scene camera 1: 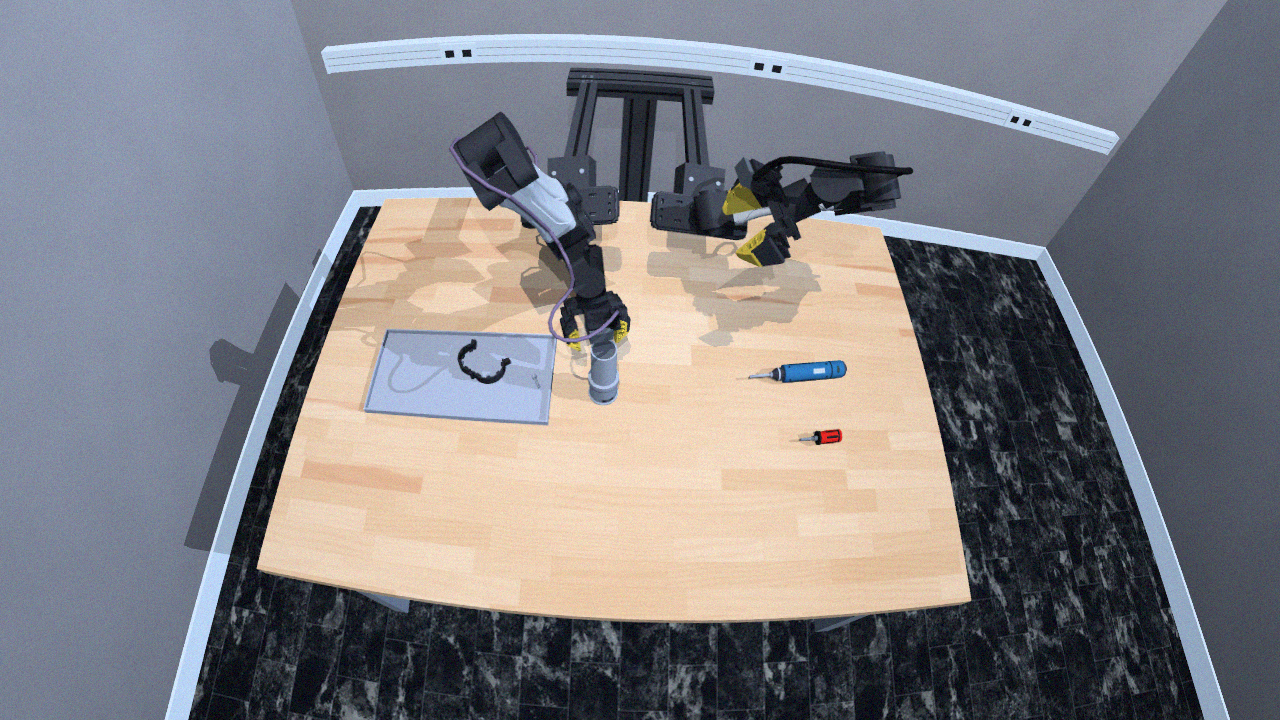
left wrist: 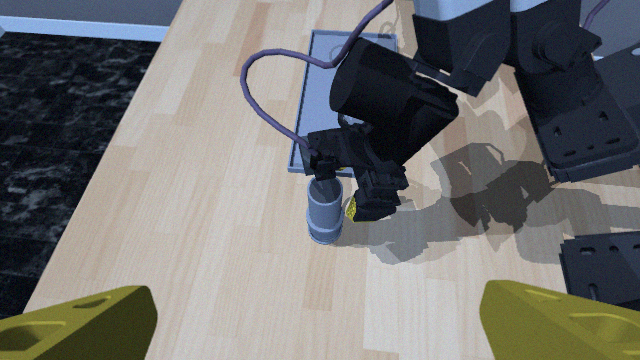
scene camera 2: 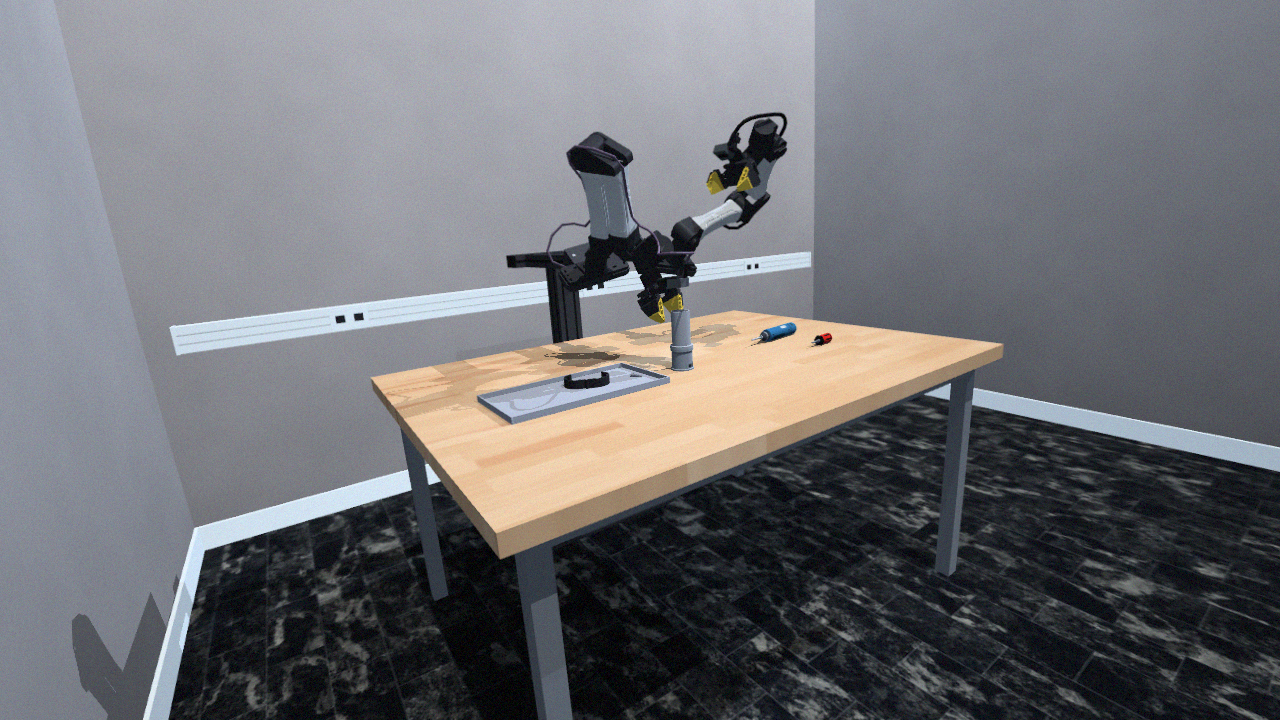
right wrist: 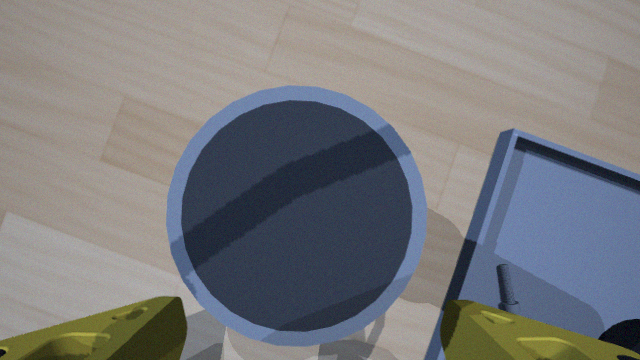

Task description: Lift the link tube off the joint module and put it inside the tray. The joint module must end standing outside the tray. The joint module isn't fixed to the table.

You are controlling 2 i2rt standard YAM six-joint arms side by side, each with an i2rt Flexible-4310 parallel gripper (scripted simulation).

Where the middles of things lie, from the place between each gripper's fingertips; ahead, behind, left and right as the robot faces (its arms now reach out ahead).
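My right hand (scene camera 2: 670, 320) is 2 cm short of the grey link tube (scene camera 2: 680, 319), 1 cm to the right of it and 3 cm above it. From my right hand, the tray (scene camera 1: 417, 371) is 1 cm ahead, 31 cm to the right and 14 cm below.
Relative to my left hand (scene camera 1: 730, 232), the grey link tube is 200 mm to the right, 20 mm ahead and 360 mm below; the tray is 520 mm to the right, 10 mm ahead and 470 mm below.
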